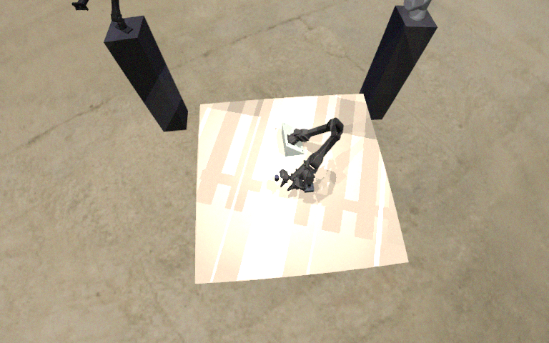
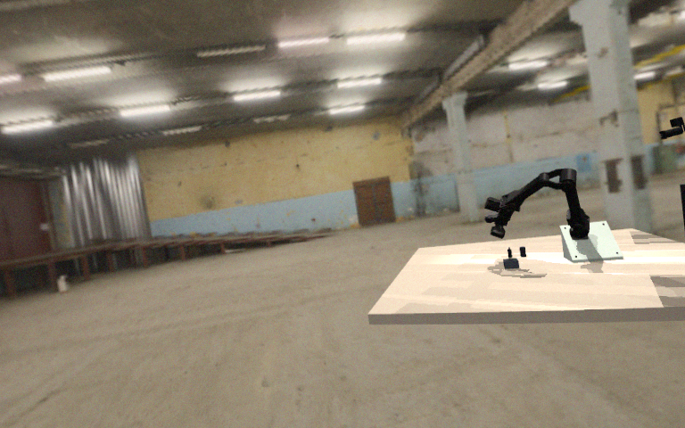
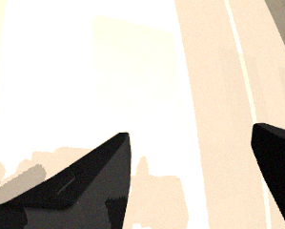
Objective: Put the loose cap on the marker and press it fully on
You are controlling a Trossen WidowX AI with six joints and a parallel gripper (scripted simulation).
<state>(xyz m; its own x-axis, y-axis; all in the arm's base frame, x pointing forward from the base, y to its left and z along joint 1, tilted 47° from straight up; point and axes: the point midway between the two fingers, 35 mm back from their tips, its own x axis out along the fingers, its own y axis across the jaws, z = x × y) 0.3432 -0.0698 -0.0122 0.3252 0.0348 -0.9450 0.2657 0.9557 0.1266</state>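
My gripper tip is 120 mm past the marker cap, 120 mm above it and 30 mm to the left of it. Also, from my gripper tip: holder block 170 mm to the left, 130 mm below, 50 mm behind.
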